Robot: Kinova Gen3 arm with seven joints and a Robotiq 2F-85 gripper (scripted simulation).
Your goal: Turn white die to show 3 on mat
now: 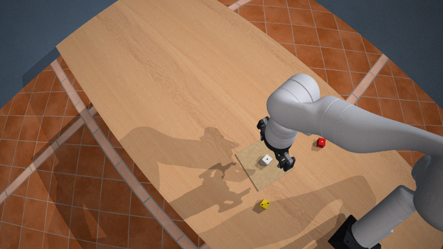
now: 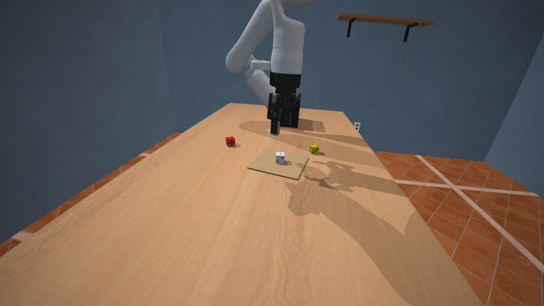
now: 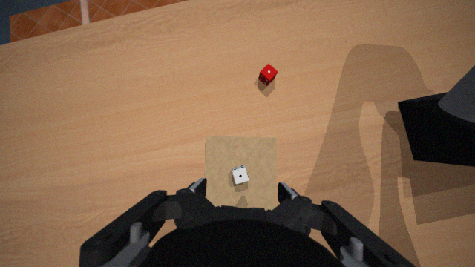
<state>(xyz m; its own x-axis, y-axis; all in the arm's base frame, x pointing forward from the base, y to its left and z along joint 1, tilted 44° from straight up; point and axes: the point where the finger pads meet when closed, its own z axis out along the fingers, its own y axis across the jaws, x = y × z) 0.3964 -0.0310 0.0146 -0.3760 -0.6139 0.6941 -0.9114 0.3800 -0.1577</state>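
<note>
The white die lies 9 cm below my hand. Also, from my hand: tan mat 10 cm below; then yellow die 12 cm to the left, 9 cm below, 8 cm behind; then red die 16 cm to the right, 11 cm behind, 9 cm below.
</note>
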